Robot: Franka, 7 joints.
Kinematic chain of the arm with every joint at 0, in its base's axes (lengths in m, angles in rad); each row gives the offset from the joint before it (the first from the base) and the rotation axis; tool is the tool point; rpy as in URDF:
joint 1: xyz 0 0 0.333 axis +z
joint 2: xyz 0 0 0 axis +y
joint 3: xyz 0 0 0.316 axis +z
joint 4: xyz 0.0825 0 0 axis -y
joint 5: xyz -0.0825 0 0.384 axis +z
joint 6: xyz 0 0 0 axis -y
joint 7: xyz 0.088 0 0 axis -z
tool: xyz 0 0 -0.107 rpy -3.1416 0 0
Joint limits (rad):
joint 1: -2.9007..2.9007
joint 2: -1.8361..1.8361
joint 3: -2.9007..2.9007
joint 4: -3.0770..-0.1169
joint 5: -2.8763..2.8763
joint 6: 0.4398..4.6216
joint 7: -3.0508..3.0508
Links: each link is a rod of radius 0.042 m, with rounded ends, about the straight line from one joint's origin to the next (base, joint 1, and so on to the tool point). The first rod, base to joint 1, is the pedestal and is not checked.
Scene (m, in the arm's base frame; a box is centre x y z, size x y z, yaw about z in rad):
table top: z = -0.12
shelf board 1: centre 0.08 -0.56 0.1 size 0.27 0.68 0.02 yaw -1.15
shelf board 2: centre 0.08 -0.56 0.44 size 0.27 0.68 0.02 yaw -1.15
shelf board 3: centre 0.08 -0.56 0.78 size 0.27 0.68 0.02 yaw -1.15
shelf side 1: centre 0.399 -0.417 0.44 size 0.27 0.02 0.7 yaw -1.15
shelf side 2: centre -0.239 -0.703 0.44 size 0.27 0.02 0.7 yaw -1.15
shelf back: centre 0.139 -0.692 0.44 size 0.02 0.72 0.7 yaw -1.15
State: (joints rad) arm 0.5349 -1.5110 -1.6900 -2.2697 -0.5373 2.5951 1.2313
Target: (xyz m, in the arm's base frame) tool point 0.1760 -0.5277 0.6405
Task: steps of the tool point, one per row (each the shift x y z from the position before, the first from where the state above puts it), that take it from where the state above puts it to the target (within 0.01 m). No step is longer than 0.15 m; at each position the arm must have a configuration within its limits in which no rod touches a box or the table.
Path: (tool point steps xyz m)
1: -0.0563 0.0730 0.0029
2: -0.0388 0.0873 0.0000
3: -0.0193 0.0952 -0.0029
4: 0.0152 -0.0483 0.1029
5: -0.0102 -0.0092 0.1296
6: -0.0550 0.0293 0.1264
7: 0.0297 -0.0974 0.0067
8: 0.0418 -0.0880 -0.0042
9: 0.0438 -0.0722 -0.0025

